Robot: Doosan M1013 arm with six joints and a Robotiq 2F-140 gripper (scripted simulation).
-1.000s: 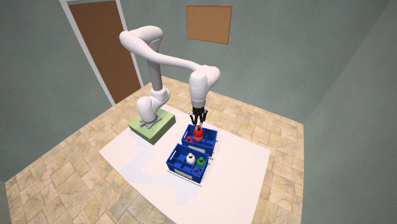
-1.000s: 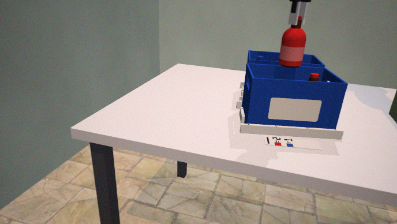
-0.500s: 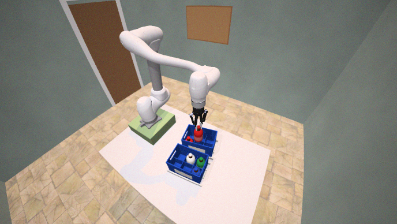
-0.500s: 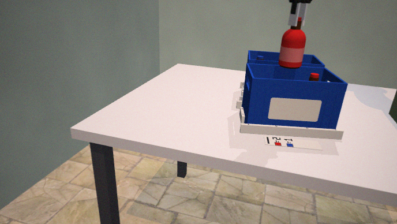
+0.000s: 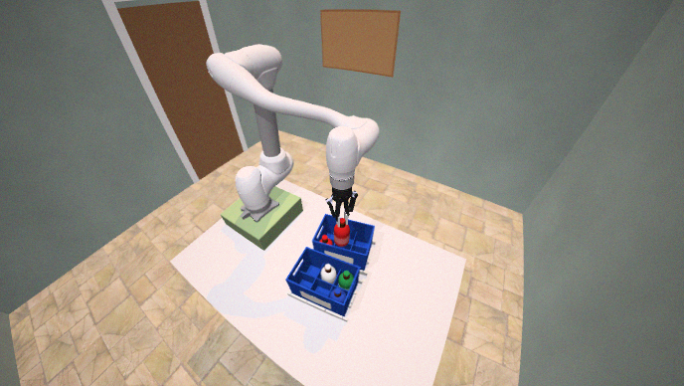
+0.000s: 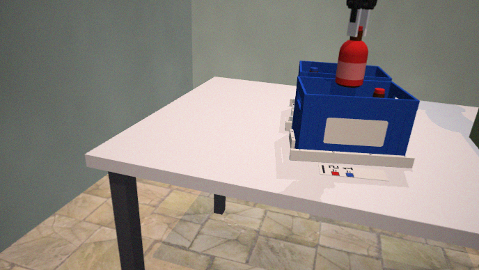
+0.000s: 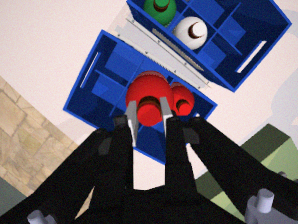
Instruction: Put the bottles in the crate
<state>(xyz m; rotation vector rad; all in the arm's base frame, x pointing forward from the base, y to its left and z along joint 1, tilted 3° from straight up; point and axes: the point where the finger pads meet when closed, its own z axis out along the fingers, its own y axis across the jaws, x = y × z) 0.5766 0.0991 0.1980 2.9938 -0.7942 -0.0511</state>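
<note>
My hand is 8 cm above the red bottle. From my hand the other things lie so: white bottle: 25 cm below, 15 cm to the right, 3 cm ahead; then blue bottle: 25 cm below, 21 cm to the right, 14 cm ahead; then green-label bottle: 25 cm below, 12 cm to the right, 12 cm ahead.
</note>
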